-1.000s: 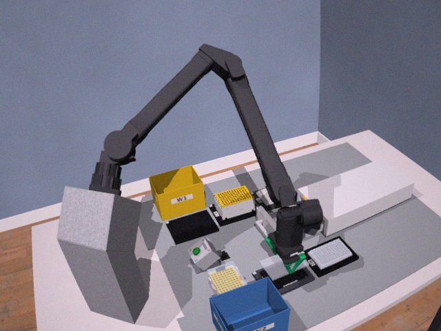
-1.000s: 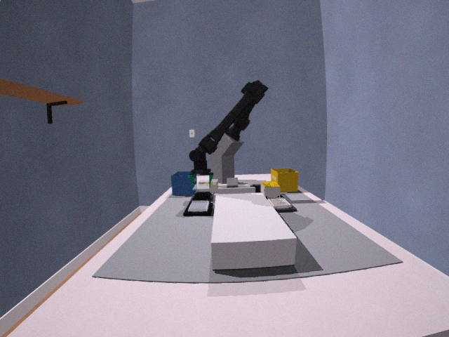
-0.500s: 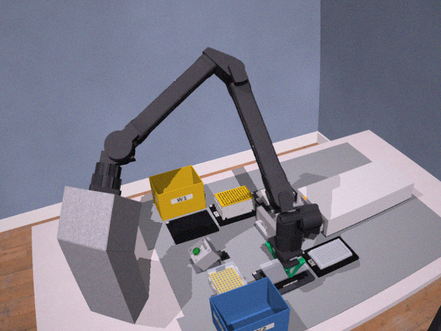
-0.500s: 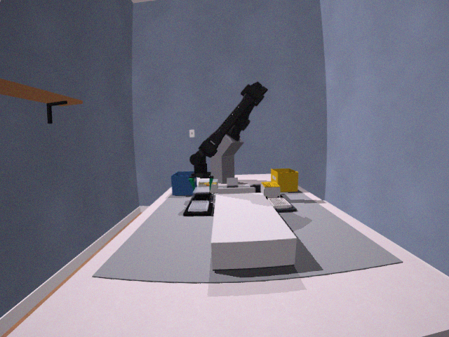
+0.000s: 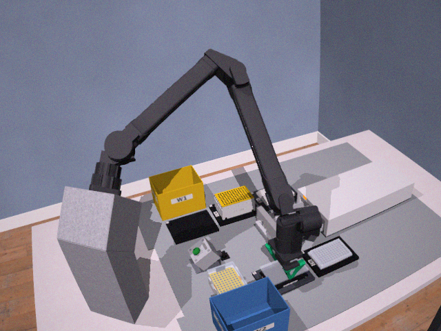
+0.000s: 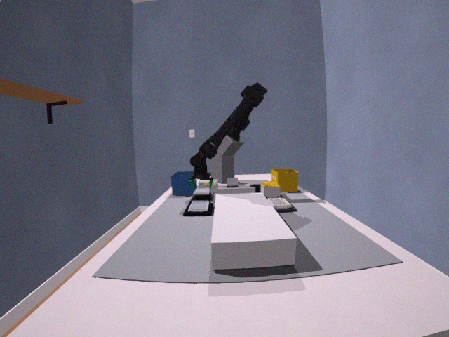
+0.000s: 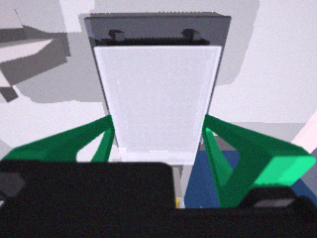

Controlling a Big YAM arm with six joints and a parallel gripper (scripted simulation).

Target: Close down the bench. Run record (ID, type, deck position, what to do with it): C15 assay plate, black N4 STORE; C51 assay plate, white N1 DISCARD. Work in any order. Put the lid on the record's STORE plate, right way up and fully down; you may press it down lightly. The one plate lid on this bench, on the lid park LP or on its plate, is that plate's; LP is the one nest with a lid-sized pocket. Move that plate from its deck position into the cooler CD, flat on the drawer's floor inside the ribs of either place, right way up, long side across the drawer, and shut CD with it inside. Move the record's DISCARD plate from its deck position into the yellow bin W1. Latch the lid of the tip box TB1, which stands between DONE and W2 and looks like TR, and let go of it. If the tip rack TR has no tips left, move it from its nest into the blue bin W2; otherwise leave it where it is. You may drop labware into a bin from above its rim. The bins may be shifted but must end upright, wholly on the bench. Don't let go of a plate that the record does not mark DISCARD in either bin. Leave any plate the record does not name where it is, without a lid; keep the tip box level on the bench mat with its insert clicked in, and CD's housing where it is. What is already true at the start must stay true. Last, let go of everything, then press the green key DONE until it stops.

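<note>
The clear plate lid is right at my hand. Also, from my hand: blue bin W2: 14 cm behind, 17 cm to the right, 1 cm below; black plate: 3 cm below; tip box TB1: 18 cm behind, 2 cm to the right, 1 cm below.
</note>
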